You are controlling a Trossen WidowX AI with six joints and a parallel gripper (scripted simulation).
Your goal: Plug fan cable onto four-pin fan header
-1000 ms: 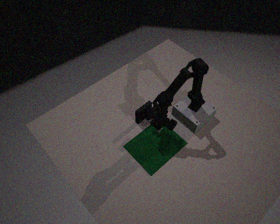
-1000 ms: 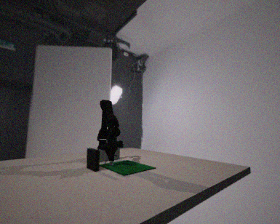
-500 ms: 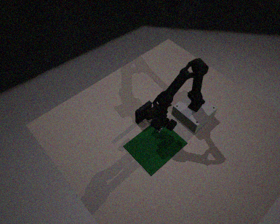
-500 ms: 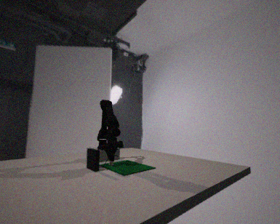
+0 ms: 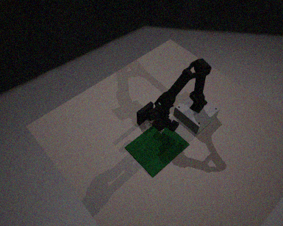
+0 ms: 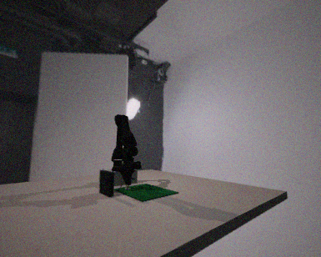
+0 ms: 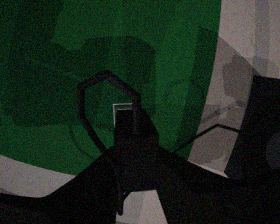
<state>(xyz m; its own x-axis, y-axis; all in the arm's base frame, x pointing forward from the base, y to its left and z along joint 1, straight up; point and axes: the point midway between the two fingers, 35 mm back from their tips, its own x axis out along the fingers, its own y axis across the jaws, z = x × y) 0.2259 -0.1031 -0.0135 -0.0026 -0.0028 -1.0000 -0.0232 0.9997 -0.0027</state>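
My gripper tip is 1 cm below the fan plug and 1 cm short of it. Round my gripper tip: green board (10 cm ahead, 5 cm below, 4 cm to the left); then black fan (13 cm to the right, 2 cm above, 1 cm behind); then four-pin fan header (4 cm below).
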